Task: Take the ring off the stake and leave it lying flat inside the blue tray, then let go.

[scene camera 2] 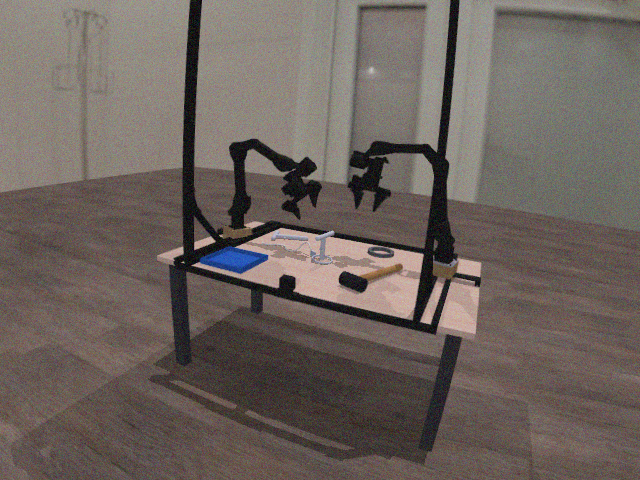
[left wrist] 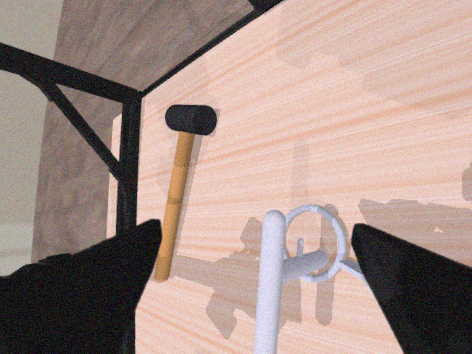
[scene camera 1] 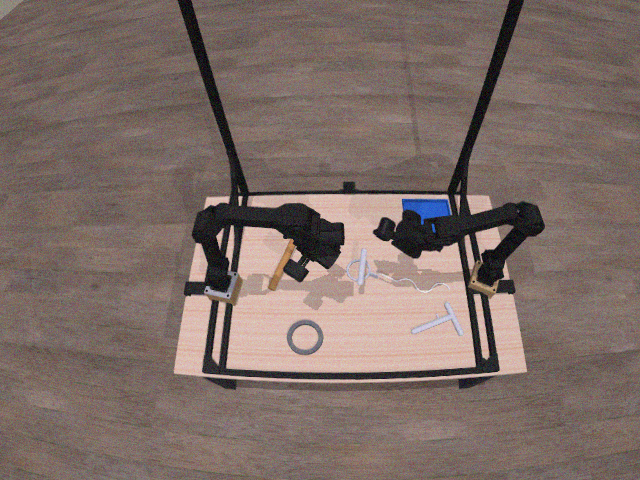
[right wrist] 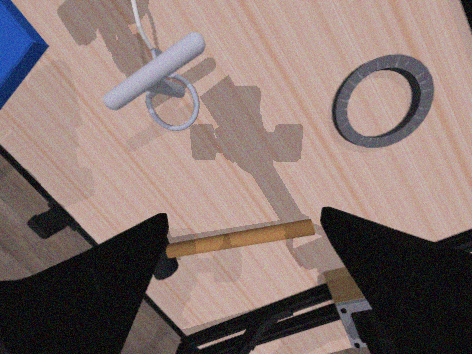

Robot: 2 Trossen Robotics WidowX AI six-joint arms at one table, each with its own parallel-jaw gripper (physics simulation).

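Frame: origin at the left arm's base, x ahead, y left, z up, level; centimetres.
Seen in the pictures: left gripper, fingertip midpoint: [scene camera 2: 307, 213] [left wrist: 257, 231]; right gripper, fingertip midpoint: [scene camera 2: 365, 210] [right wrist: 245, 217]; left arm's base, link origin: [scene camera 2: 237, 227] [scene camera 1: 486, 276]; right arm's base, link origin: [scene camera 2: 443, 260] [scene camera 1: 220, 282] [right wrist: 376, 323].
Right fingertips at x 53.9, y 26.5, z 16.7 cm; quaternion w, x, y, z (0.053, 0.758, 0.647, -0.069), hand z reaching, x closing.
Observation:
Pixels of each thing's top centre, then the offset from my right fingertips to it.
- thin pale ring, top centre: [left wrist: 312, 250] [right wrist: 163, 91] [scene camera 1: 362, 269] [scene camera 2: 320, 253] dx -11.2, dy -12.2, dz -19.6 cm
- upright white T-shaped stake, top centre: [left wrist: 262, 292] [right wrist: 146, 72] [scene camera 1: 362, 265] [scene camera 2: 325, 233] dx -11.7, dy -9.7, dz -11.4 cm
- blue tray, top centre: [scene camera 2: 234, 256] [scene camera 1: 429, 218] dx -26.5, dy -43.6, dz -20.1 cm
- mallet, top centre: [left wrist: 161, 194] [right wrist: 221, 252] [scene camera 1: 288, 245] [scene camera 2: 377, 266] dx +16.3, dy -8.5, dz -17.3 cm
- thick grey ring, top centre: [right wrist: 382, 104] [scene camera 1: 304, 336] [scene camera 2: 381, 250] dx -3.8, dy +18.2, dz -20.8 cm
- second white T-shaped piece, top centre: [scene camera 1: 435, 325] [scene camera 2: 291, 234] dx -42.5, dy -3.2, dz -20.4 cm
A thin pale ring [scene camera 1: 346, 270] [scene camera 2: 323, 264] [left wrist: 341, 240] [right wrist: 176, 128] lies low around the foot of the upright white T-shaped stake [scene camera 1: 362, 266] [scene camera 2: 324, 236] [left wrist: 272, 280] [right wrist: 155, 71]. A white cord is attached to the ring. The blue tray [scene camera 1: 424, 200] [scene camera 2: 253, 264] [right wrist: 41, 47] stands at the far edge in scene camera 1, partly hidden by my left arm. My left gripper [scene camera 2: 306, 212] [left wrist: 257, 231] is open and empty, well above the table; the stake's crossbar shows beyond its fingers. My right gripper [scene camera 2: 365, 209] [right wrist: 245, 217] is open and empty, high above the table.
A mallet [scene camera 1: 280, 265] [scene camera 2: 382, 272] [left wrist: 176, 195] [right wrist: 240, 240] lies below my right arm. A thick grey ring [scene camera 1: 305, 352] [scene camera 2: 381, 255] [right wrist: 425, 90] and a second white T-shaped piece [scene camera 1: 433, 324] [scene camera 2: 292, 237] lie on the table. Black frame bars border the tabletop.

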